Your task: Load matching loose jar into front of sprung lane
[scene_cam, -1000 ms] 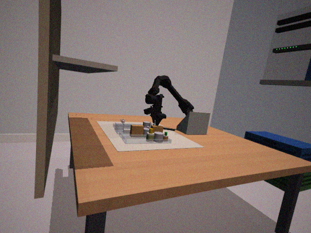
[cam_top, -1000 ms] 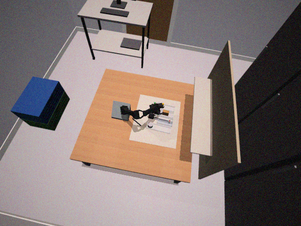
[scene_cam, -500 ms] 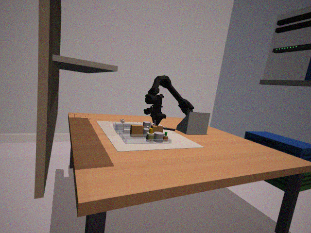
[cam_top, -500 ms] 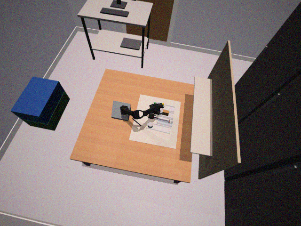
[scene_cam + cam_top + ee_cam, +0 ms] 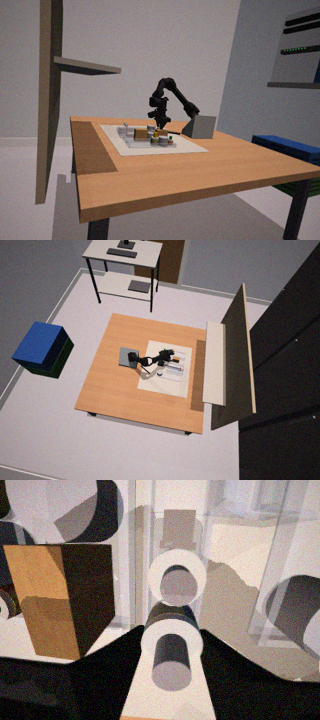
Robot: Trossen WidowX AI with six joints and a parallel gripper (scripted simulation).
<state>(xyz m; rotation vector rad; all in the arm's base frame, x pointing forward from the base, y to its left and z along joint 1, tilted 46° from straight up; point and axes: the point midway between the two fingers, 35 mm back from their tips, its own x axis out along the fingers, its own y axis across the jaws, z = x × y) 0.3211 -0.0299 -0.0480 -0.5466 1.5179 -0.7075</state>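
Right now the white mat is 7 cm ahead of my gripper tip, 3 cm to the right of it and 5 cm below it. The rest, counted from my gripper tip: shelf: 51 cm ahead, 4 cm to the right, 31 cm above; then thin dark rod: 17 cm behind, 10 cm to the right, 5 cm below; then red mark: 22 cm ahead, 6 cm to the right, 2 cm above.
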